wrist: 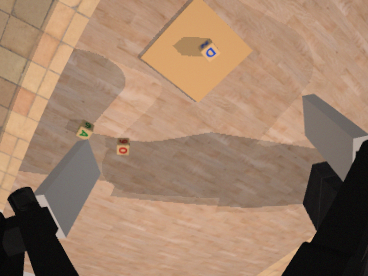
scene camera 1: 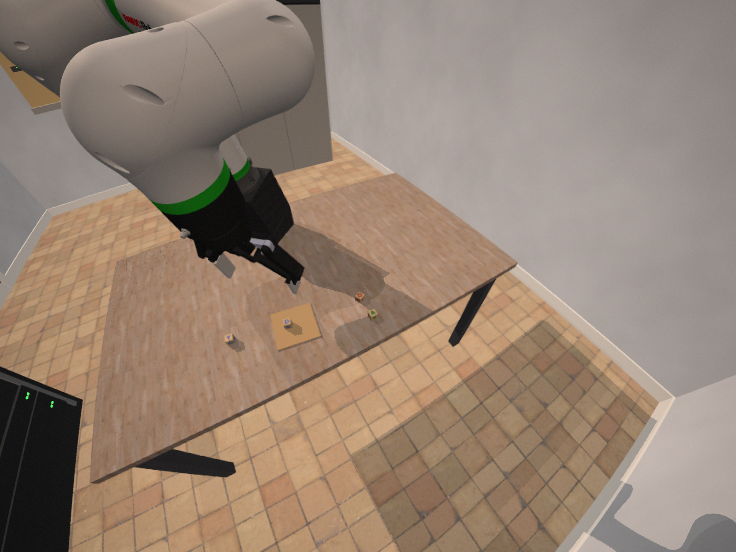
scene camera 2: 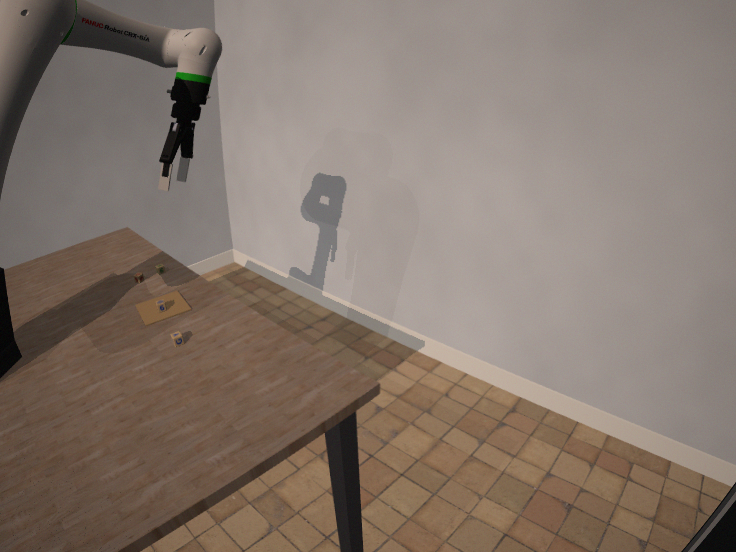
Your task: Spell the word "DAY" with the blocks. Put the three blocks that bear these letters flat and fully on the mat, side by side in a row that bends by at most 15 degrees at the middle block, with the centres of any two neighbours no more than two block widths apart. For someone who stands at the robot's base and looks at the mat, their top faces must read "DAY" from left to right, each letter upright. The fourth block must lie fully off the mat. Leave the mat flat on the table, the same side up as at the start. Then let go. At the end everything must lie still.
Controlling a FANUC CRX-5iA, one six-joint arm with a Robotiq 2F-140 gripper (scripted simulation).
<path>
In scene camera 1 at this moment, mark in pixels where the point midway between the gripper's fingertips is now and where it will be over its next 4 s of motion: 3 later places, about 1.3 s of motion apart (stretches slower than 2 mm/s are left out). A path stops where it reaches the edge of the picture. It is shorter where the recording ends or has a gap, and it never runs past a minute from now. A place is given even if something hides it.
My gripper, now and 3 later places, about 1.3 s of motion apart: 263, 280; 246, 267; 323, 288; 359, 286
</path>
